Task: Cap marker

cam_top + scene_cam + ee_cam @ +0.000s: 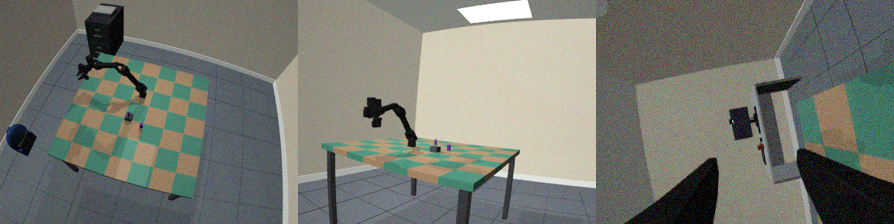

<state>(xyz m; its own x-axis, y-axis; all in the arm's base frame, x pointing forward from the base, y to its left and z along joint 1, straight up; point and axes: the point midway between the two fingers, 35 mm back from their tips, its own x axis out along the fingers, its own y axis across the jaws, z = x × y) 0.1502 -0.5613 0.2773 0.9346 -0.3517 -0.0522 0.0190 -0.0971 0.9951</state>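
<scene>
Right now the purple cap is 650 mm to the left of my gripper tip, 250 mm below it and 150 mm ahead of it. The rest, counted from my gripper tip: purple marker 520 mm to the left, 200 mm below, 100 mm ahead; then holder block 520 mm to the left, 260 mm below, 100 mm ahead.
</scene>
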